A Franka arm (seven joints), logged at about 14 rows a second.
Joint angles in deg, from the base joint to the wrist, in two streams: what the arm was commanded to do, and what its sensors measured. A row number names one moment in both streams.
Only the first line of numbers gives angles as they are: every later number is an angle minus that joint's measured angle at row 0.
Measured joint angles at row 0:
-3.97 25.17 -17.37 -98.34 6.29 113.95 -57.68
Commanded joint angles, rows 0 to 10:
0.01 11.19 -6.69 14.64 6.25 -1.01 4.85
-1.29 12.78 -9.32 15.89 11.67 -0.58 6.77
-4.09 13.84 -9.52 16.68 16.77 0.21 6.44
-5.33 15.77 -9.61 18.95 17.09 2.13 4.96
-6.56 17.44 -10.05 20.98 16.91 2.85 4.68
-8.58 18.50 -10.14 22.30 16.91 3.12 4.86
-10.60 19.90 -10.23 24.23 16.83 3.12 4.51
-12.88 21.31 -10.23 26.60 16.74 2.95 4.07
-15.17 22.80 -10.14 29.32 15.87 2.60 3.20
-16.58 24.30 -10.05 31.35 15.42 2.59 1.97
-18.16 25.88 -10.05 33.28 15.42 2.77 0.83
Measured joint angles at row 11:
-14.98 21.35 -10.21 26.08 15.37 3.91 2.62
